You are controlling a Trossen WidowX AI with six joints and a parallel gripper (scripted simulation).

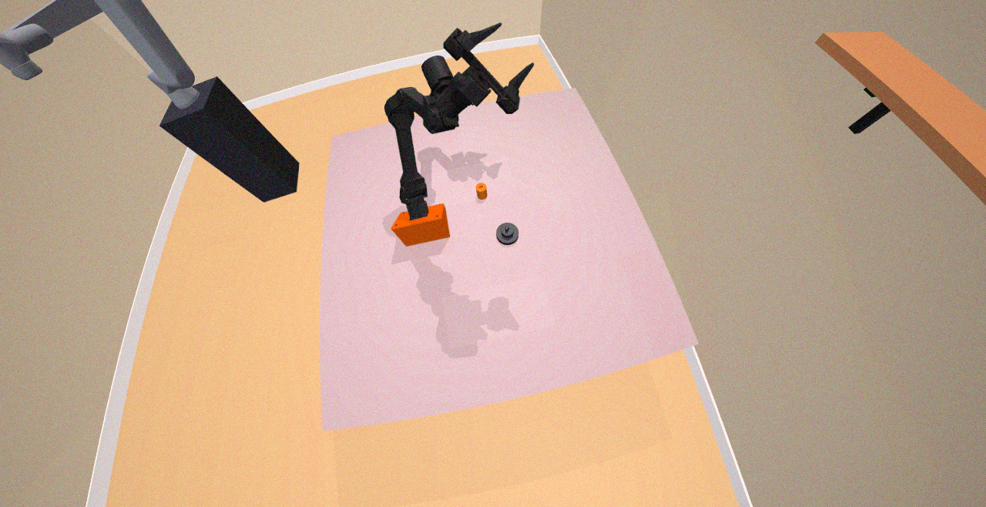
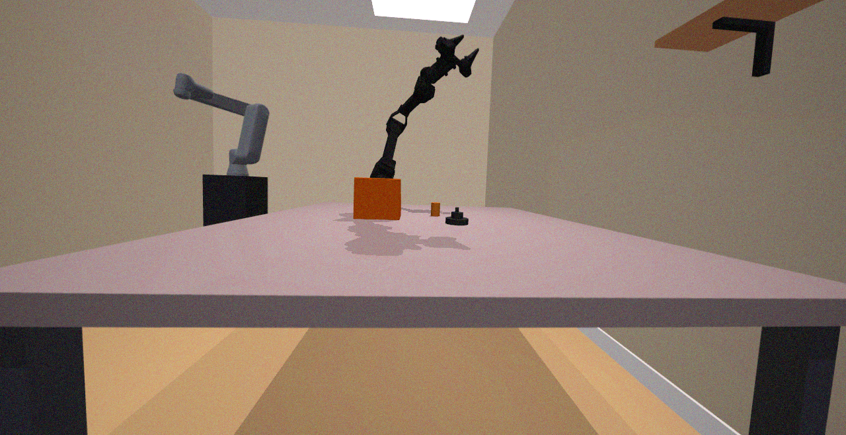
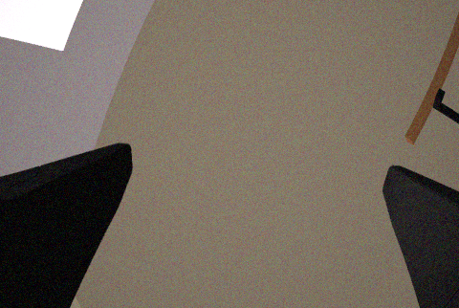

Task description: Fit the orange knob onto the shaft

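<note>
Right now the orange knob is 90 mm behind my gripper tip, 140 mm to the left of it and 660 mm below it. Also, from my gripper tip: dark round pedestal: 40 mm behind, 60 mm to the right, 660 mm below.
</note>
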